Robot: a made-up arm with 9 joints.
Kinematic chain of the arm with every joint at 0, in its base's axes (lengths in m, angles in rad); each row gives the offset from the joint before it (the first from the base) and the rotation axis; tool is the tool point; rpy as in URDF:
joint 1: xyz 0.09 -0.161 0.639 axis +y
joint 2: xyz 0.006 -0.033 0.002 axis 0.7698 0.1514 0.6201
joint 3: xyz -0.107 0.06 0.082 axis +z
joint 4: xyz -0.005 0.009 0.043 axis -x
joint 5: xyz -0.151 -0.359 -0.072 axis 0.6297 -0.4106 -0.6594
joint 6: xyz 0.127 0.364 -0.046 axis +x
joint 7: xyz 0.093 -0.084 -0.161 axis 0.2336 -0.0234 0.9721
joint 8: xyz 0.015 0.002 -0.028 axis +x
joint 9: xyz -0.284 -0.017 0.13 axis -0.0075 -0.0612 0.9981
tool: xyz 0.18 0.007 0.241 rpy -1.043 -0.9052 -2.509
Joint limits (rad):
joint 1: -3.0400..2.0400
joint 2: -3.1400..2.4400
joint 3: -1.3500..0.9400
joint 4: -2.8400..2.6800
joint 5: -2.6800..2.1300
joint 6: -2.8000..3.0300
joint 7: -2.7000..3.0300
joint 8: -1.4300..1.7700
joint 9: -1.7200..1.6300
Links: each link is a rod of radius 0.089 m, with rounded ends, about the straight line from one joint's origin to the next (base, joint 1, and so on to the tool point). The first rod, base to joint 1, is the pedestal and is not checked.
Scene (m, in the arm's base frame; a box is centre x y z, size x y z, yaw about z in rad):
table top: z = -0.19
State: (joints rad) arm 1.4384 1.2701 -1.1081 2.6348 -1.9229 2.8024 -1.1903 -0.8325 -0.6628
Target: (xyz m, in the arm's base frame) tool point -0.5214 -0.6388 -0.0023
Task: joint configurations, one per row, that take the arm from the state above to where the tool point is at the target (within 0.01 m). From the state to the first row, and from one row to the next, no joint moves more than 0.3 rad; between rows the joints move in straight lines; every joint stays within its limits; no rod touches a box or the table.
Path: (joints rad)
1: 1.4312 1.5626 -0.9031 2.5012 -1.9377 2.7894 -1.3248 -0.9145 -0.6338
2: 1.4239 1.8550 -0.6982 2.3677 -1.9525 2.7764 -1.4593 -0.9965 -0.6047
3: 1.4167 2.1475 -0.4932 2.2341 -1.9673 2.7634 -1.5939 -1.0786 -0.5757
4: 1.4094 2.4400 -0.2883 2.1006 -1.9820 2.7504 -1.7284 -1.1606 -0.5466

